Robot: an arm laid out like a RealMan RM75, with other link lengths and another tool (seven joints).
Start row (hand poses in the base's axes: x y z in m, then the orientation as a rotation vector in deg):
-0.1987 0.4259 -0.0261 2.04 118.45 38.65
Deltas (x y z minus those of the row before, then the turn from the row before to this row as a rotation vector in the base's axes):
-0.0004 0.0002 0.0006 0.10 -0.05 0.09
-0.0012 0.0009 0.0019 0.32 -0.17 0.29
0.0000 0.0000 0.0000 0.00 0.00 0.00
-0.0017 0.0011 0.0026 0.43 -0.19 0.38
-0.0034 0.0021 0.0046 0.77 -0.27 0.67
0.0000 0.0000 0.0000 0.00 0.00 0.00
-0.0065 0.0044 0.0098 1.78 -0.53 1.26
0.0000 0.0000 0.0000 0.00 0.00 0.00
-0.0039 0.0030 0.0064 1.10 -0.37 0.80
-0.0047 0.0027 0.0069 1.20 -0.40 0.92
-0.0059 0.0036 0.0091 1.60 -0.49 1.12
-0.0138 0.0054 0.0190 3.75 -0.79 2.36
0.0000 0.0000 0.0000 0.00 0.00 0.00
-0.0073 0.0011 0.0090 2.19 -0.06 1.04
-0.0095 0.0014 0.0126 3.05 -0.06 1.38
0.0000 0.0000 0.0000 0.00 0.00 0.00
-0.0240 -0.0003 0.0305 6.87 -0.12 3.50
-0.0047 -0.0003 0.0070 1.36 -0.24 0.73
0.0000 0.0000 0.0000 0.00 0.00 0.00
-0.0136 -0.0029 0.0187 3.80 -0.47 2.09
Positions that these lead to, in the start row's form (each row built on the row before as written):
-0.1991 0.4261 -0.0255 1.99 118.38 38.80
-0.2003 0.4270 -0.0236 1.82 118.15 39.29
-0.2003 0.4270 -0.0236 1.82 118.15 39.29
-0.2020 0.4281 -0.0210 1.61 117.88 39.95
-0.2054 0.4302 -0.0164 1.27 117.45 41.12
-0.2054 0.4302 -0.0164 1.27 117.45 41.12
-0.2119 0.4346 -0.0066 0.81 116.48 43.65
-0.2119 0.4346 -0.0066 0.81 116.48 43.65
-0.2158 0.4376 -0.0002 0.49 115.82 45.22
-0.2205 0.4403 0.0067 0.09 115.10 46.95
-0.2264 0.4439 0.0158 -0.32 114.14 49.19
-0.2402 0.4493 0.0348 -0.86 112.08 54.28
-0.2402 0.4493 0.0348 -0.86 112.08 54.28
-0.2475 0.4504 0.0438 -0.66 111.13 57.08
-0.2570 0.4518 0.0564 -0.30 109.74 60.92
-0.2570 0.4518 0.0564 -0.30 109.74 60.92
-0.2810 0.4515 0.0869 0.16 106.40 69.74
-0.2857 0.4512 0.0939 0.09 105.51 71.45
-0.2857 0.4512 0.0939 0.09 105.51 71.45
-0.2993 0.4483 0.1126 -0.04 103.11 76.27

